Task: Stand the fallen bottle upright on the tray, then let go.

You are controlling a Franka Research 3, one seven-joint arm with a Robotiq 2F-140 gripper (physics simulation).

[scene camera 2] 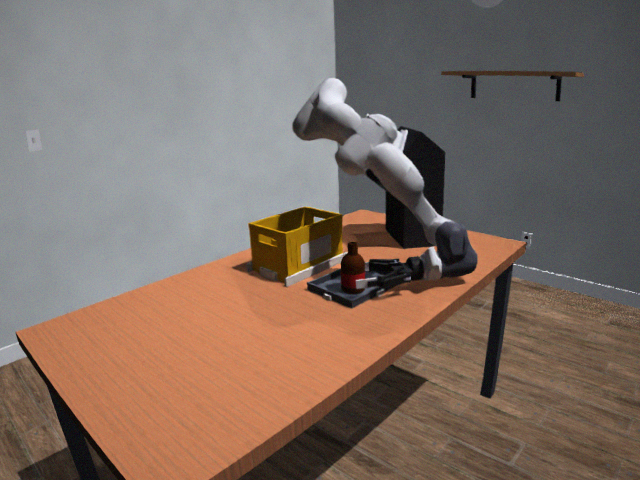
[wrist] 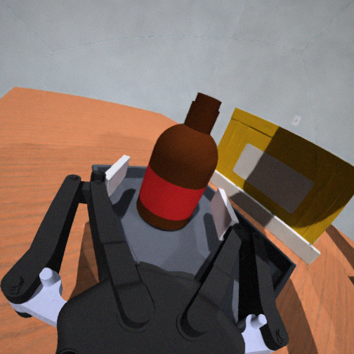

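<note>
A brown bottle (scene camera 2: 353,266) (wrist: 178,170) with a red label stands upright on the dark tray (scene camera 2: 330,295) (wrist: 145,247). In the wrist view the bottle looks slanted, as the camera is rolled. My gripper (scene camera 2: 368,279) (wrist: 171,181) is open, low and nearly level over the tray. Its two pale fingertips stand on either side of the bottle's lower part, with a gap visible on both sides in the wrist view. The underside of the bottle is hidden.
A yellow crate (scene camera 2: 314,248) (wrist: 280,175) stands behind the tray, with a low white strip (scene camera 2: 310,270) (wrist: 265,216) along its side between them. The wooden table (scene camera 2: 206,361) (wrist: 40,130) carries them all. A shelf (scene camera 2: 511,73) hangs on the wall.
</note>
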